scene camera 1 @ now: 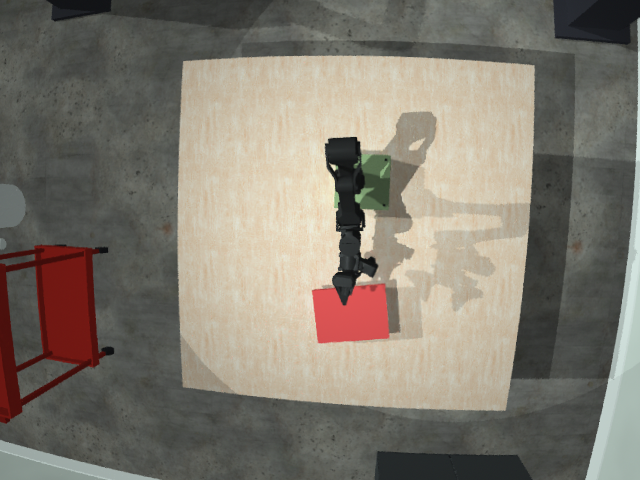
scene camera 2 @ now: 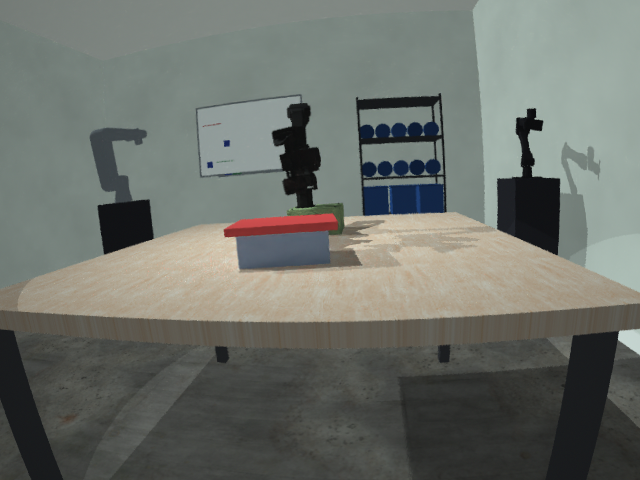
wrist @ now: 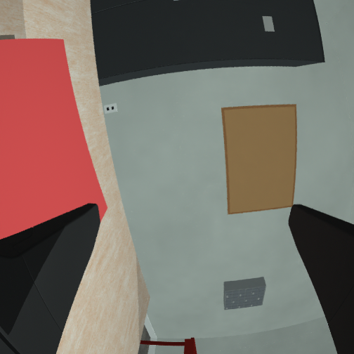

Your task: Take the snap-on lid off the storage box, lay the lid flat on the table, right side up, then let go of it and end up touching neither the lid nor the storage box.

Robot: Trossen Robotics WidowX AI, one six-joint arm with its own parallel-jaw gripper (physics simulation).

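Observation:
The red lid (scene camera 1: 351, 317) (scene camera 2: 281, 225) (wrist: 37, 135) sits on top of the blue-grey storage box (scene camera 2: 283, 249), right side up, and overhangs its walls. The box stands on the table; the lid hides it in the scene camera 1 view. My gripper (scene camera 1: 344, 302) (wrist: 198, 215) is open with nothing between its fingers. It points outward above the lid's arm-side edge, rolled so that one finger is lower than the other. In the wrist view the lid lies to the left, partly behind the left finger. No contact with the lid shows.
The arm stands on a green base block (scene camera 1: 376, 180) (scene camera 2: 330, 211) behind the box. The wooden table (scene camera 1: 248, 206) (scene camera 2: 155, 294) has its front edge beyond the box. A red frame (scene camera 1: 67, 304) stands on the floor beside the table. A dark cabinet (scene camera 1: 449, 467) (wrist: 200, 35) is past the front edge.

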